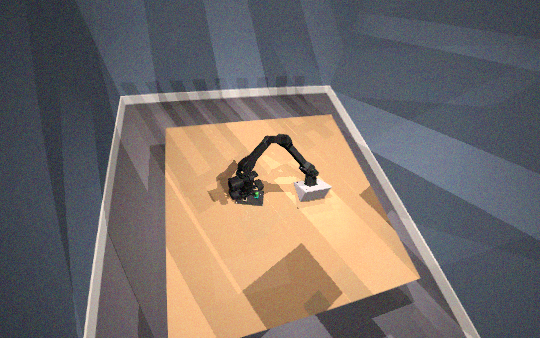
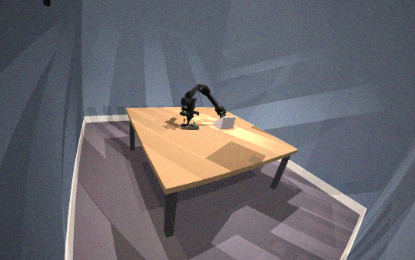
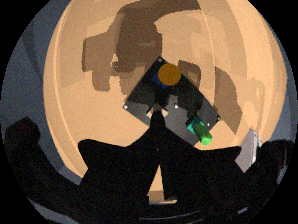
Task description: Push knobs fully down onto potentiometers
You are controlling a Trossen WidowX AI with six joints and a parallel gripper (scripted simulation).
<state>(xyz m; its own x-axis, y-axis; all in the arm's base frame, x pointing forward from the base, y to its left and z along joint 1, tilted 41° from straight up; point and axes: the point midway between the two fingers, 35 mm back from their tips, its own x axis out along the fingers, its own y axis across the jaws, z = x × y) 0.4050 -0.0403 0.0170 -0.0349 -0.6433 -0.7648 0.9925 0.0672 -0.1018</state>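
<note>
My gripper tip is now 70 mm past the green knob and 10 mm above it.
</note>
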